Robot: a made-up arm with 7 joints. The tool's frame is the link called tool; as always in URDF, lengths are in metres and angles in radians. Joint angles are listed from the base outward. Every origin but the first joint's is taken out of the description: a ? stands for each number. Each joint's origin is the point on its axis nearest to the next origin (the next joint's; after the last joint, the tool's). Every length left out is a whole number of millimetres.
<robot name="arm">
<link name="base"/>
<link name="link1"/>
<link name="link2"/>
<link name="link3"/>
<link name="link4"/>
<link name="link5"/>
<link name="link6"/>
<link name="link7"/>
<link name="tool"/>
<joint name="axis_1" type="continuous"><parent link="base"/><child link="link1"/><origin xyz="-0.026 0.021 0.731" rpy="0 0 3.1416"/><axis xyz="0 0 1"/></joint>
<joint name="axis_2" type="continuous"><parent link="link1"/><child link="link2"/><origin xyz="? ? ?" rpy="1.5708 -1.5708 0"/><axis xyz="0 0 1"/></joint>
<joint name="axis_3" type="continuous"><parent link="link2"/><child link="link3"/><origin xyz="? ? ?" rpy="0 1.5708 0"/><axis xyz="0 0 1"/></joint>
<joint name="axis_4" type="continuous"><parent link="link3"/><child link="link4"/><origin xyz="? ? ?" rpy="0 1.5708 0"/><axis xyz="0 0 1"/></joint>
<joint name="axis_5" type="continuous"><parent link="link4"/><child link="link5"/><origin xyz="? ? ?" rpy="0 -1.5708 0"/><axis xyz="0 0 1"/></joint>
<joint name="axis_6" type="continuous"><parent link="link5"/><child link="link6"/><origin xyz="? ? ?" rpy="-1.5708 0 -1.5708"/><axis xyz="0 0 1"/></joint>
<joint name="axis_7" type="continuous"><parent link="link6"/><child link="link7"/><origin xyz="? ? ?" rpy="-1.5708 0 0"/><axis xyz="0 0 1"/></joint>
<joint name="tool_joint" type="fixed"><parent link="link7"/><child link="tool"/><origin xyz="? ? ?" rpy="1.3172 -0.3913 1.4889"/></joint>
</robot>
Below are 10 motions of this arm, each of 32 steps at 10 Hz.
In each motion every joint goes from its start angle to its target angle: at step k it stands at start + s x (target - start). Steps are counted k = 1, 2, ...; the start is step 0. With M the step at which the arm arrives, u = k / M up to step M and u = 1 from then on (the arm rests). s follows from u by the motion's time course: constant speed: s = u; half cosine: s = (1 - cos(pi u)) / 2; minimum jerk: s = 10 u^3 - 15 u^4 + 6 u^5.
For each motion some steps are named. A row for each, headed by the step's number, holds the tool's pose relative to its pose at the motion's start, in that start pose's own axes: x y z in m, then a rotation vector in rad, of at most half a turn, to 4 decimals.
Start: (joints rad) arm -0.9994 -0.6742 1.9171 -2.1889 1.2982 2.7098 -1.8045
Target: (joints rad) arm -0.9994 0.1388 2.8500 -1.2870 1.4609 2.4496 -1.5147
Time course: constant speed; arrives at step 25
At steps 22, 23, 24, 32:
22: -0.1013 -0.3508 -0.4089 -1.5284 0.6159 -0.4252
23: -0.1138 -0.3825 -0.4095 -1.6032 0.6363 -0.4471
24: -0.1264 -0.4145 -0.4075 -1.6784 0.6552 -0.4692
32: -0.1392 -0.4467 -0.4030 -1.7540 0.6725 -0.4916

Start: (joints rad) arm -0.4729 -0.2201 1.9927 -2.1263 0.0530 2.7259 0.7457
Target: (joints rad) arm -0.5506 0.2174 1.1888 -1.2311 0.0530 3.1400 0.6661
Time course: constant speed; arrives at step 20
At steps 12, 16, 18, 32:
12: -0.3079 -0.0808 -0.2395 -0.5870 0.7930 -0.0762
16: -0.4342 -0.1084 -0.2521 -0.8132 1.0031 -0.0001
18: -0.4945 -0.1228 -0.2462 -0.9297 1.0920 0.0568
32: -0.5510 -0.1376 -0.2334 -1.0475 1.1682 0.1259

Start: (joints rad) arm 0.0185 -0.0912 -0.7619 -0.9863 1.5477 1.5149 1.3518
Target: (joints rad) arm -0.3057 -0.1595 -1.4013 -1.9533 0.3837 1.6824 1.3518
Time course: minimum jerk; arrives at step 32
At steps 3, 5, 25, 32:
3: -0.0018 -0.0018 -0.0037 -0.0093 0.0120 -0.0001
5: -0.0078 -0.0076 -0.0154 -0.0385 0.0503 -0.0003
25: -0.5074 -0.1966 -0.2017 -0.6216 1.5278 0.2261
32: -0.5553 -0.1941 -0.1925 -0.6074 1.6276 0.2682

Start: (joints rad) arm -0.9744 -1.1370 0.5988 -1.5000 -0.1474 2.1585 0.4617
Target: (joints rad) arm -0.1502 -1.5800 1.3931 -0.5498 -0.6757 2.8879 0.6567
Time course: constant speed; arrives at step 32
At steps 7, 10, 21, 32:
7: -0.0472 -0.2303 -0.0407 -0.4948 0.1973 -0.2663
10: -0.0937 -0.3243 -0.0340 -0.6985 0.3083 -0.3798
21: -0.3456 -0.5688 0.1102 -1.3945 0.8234 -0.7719
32: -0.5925 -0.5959 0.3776 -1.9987 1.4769 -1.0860

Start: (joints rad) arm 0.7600 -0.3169 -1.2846 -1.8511 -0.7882 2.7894 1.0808
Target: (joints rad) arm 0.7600 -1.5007 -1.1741 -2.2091 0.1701 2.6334 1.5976
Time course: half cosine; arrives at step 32
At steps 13, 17, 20, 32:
13: -0.0783 0.0350 -0.0135 0.6015 0.6349 -0.0695
17: -0.1138 0.0534 -0.0036 0.9657 0.9258 -0.1206
20: -0.1344 0.0642 0.0091 1.2497 1.1051 -0.1656
32: -0.1629 0.0756 0.0439 1.9160 1.3610 -0.2901

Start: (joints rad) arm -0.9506 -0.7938 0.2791 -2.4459 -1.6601 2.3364 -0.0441
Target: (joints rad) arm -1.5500 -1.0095 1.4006 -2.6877 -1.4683 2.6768 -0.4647
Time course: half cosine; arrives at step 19
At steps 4, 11, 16, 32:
4: -0.0028 -0.0179 -0.0262 -0.0769 -0.0913 0.0201
11: 0.0551 -0.0978 -0.1439 -0.4492 -0.6184 0.0190
16: 0.1376 -0.1399 -0.1871 -0.6859 -0.9696 -0.0755
32: 0.1557 -0.1478 -0.1914 -0.7328 -1.0356 -0.1019

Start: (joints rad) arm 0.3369 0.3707 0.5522 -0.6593 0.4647 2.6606 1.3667
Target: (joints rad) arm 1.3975 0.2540 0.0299 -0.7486 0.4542 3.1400 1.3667
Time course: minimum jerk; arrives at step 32
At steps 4, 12, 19, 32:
4: -0.0012 0.0002 0.0050 0.0056 -0.0032 -0.0036
12: -0.0212 -0.0071 0.0824 0.1017 -0.0472 -0.0703
19: -0.0543 -0.0487 0.1824 0.2666 -0.0783 -0.1937
32: -0.0812 -0.1019 0.2421 0.4157 -0.0622 -0.3046

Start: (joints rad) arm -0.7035 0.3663 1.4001 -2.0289 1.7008 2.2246 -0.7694
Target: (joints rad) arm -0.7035 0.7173 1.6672 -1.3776 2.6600 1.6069 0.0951
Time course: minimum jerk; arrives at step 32
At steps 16, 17, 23, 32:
16: 0.1222 -0.0027 -0.0575 0.2688 0.6328 -0.7366
17: 0.1367 -0.0083 -0.0658 0.3180 0.6856 -0.8325
23: 0.2034 -0.0578 -0.1146 0.6171 0.8568 -1.3520
32: 0.2264 -0.0918 -0.1398 0.7717 0.8666 -1.5995

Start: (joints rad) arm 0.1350 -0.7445 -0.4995 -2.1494 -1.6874 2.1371 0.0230
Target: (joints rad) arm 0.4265 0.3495 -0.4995 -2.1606 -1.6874 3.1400 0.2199
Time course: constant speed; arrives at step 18
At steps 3, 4, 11, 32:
3: 0.0533 -0.0243 -0.0584 -0.2310 -0.0555 -0.0560
4: 0.0718 -0.0348 -0.0749 -0.3071 -0.0717 -0.0806
11: 0.2029 -0.1298 -0.1459 -0.8078 -0.1620 -0.3367
32: 0.3178 -0.2336 -0.1402 -1.2030 -0.2314 -0.7360

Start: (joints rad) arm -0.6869 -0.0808 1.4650 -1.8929 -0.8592 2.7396 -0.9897
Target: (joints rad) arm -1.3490 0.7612 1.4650 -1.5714 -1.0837 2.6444 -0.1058
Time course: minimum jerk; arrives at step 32
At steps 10, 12, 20, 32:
10: 0.0170 0.0010 0.0868 0.1555 0.2767 0.0410
12: 0.0301 -0.0037 0.1338 0.2451 0.4206 0.0681
20: 0.1310 -0.0818 0.3467 0.7253 1.0713 0.2589
32: 0.2219 -0.1754 0.4489 1.0535 1.4387 0.4384

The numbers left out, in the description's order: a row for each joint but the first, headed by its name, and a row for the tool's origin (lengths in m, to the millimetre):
axis_2: 0.016 -0.023 0
axis_3: 0.216 -0.025 0
axis_4: 0.003 0.119 0
axis_5: -0.322 -0.056 0
axis_6: -0.006 0.029 0
axis_7: -0.089 0.009 0
tool: -0.01 0.015 0

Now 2 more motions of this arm.
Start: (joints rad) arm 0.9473 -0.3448 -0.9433 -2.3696 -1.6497 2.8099 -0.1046
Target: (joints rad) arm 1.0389 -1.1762 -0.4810 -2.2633 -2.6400 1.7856 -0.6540
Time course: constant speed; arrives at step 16
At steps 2, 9, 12, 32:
2: -0.0230 -0.0047 -0.0103 0.0000 -0.1738 0.0734
9: -0.1311 -0.0462 -0.0132 0.2731 -0.6722 0.4237
12: -0.1860 -0.0835 0.0027 0.5198 -0.7907 0.5728
32: -0.2542 -0.1591 0.0405 0.9419 -0.8182 0.7219

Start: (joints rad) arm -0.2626 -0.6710 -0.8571 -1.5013 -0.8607 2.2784 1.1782
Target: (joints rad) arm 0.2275 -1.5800 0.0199 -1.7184 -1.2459 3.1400 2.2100
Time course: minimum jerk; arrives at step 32
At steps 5, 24, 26, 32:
5: 0.0000 -0.0139 -0.0020 0.0091 0.0405 -0.0530
24: -0.3270 -0.2213 -0.1057 0.6835 1.1948 -1.6155
26: -0.3578 -0.2154 -0.1059 0.7316 1.2474 -1.7193
32: -0.3849 -0.2085 -0.1046 0.7720 1.2900 -1.8129

